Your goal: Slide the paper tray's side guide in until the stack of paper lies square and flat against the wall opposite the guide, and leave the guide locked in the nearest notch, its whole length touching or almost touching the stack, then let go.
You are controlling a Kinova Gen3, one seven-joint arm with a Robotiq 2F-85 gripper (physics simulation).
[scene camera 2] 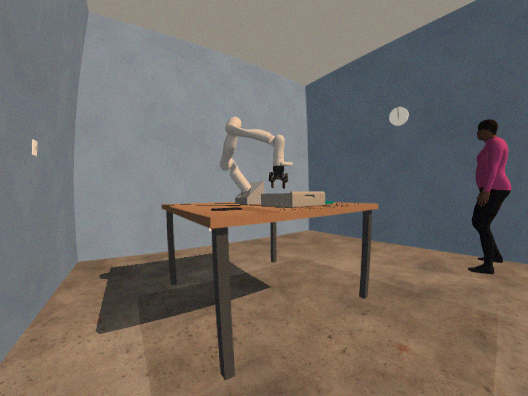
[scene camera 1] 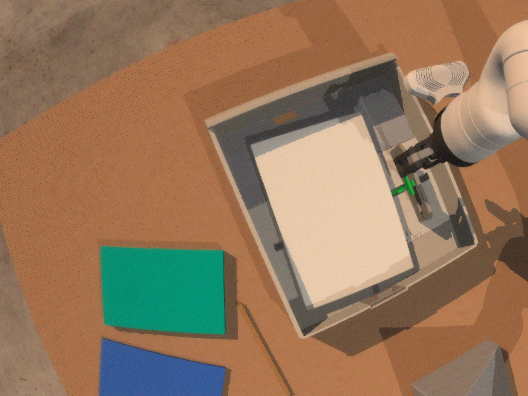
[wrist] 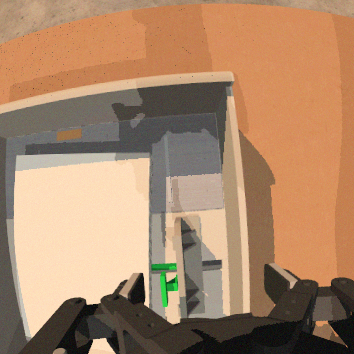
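Where they show: gripper, fingertip midpoint: (scene camera 2: 278, 188) (scene camera 1: 429, 156) (wrist: 204, 282); arm's base, link origin: (scene camera 2: 246, 189).
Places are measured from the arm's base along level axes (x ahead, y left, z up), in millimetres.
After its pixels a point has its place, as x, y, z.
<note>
The grey paper tray (scene camera 1: 300, 90) @[631, 180, -30] (scene camera 2: 275, 200) @[517, -8, -85] (wrist: 175, 78) @[654, 65, -29] stands on the table. The pale paper stack (scene camera 1: 335, 215) @[456, 173, -83] (wrist: 80, 225) @[510, 161, -83] lies in it, with a strip of tray floor between it and the wall opposite the guide. The side guide (scene camera 1: 425, 211) @[424, 40, -58] (wrist: 180, 250) @[506, 48, -44] is an upright tan plate with a green latch (scene camera 1: 410, 186) @[464, 60, -43] (wrist: 164, 290) @[468, 59, -43], standing apart from the stack's near side. My gripper (scene camera 1: 401, 164) (scene camera 2: 278, 187) @[495, 30, -6] (wrist: 204, 282) @[495, 30, -6] is open and empty, above the guide and slightly above the rim. In the wrist view its fingers appear either side of the guide. The guide's near end is hidden there.
A green block (scene camera 1: 162, 290) @[411, 446, -106], a blue block (scene camera 1: 160, 370) @[282, 494, -116] and a thin brown stick (scene camera 1: 265, 346) @[290, 320, -116] lie beside the tray. A grey wedge-shaped base (scene camera 1: 462, 372) @[148, 28, -50] stands near the tray. The tray walls rise around the guide. A person (scene camera 2: 493, 170) stands beyond the table.
</note>
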